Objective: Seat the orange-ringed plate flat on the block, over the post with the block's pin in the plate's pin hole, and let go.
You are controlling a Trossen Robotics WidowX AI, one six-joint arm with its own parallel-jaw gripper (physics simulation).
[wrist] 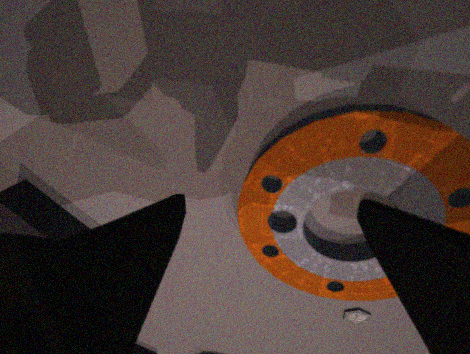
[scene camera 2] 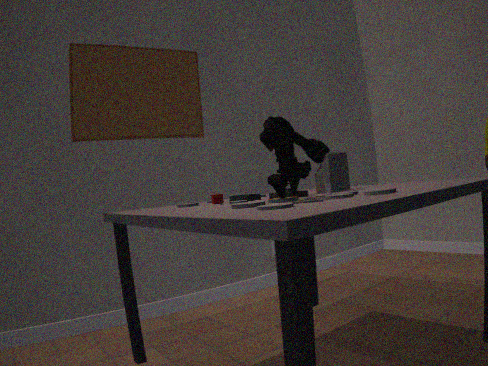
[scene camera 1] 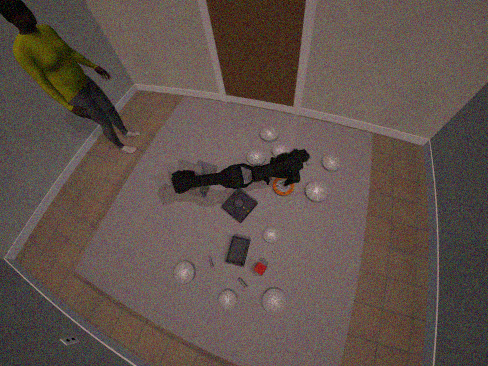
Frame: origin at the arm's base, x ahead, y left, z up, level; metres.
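Seen in the pictures: gripper, fingertip midpoint: (wrist: 271,205) (scene camera 2: 288,197) (scene camera 1: 275,185); arm's base, origin of the base link: (scene camera 2: 329,164) (scene camera 1: 189,177).
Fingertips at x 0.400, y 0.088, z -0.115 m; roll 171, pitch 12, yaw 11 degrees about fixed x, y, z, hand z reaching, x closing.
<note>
Offsets run from my fingertips to a thing's top centre.
The orange-ringed plate @(dy +0.003, dx +0.037, dz +0.003 m) (scene camera 1: 283,194) (wrist: 255,215) lies flat on the table, apart from the block. It has a grey inner part, a large centre hole and several smaller holes. My gripper (scene camera 1: 285,181) (scene camera 2: 284,194) (wrist: 271,205) is open and empty, low over the table at the plate. In the wrist view the right finger overlaps the plate's centre, and the left finger shows outside the orange rim. The dark square block @(dy -0.139, dx -0.156, dz +0.029 m) (scene camera 1: 232,206) lies nearer the arm's base in scene camera 1, with a round post at its middle. Its pin is too small to make out surely.
A dark rectangular tray @(dy -0.353, dx -0.110, dz +0.016 m) (scene camera 1: 238,250) and a red cube @(dy -0.407, dx +0.001, dz +0.030 m) (scene camera 1: 260,268) (scene camera 2: 216,199) stand beyond the block. Several pale round discs lie around, including one @(dy +0.001, dx +0.202, dz +0.003 m) (scene camera 1: 316,191) beside the plate and one @(dy +0.151, dx -0.131, dz +0.000 m) (scene camera 1: 255,157) near the arm. A grey upright box (scene camera 2: 339,172) stands behind the arm.
</note>
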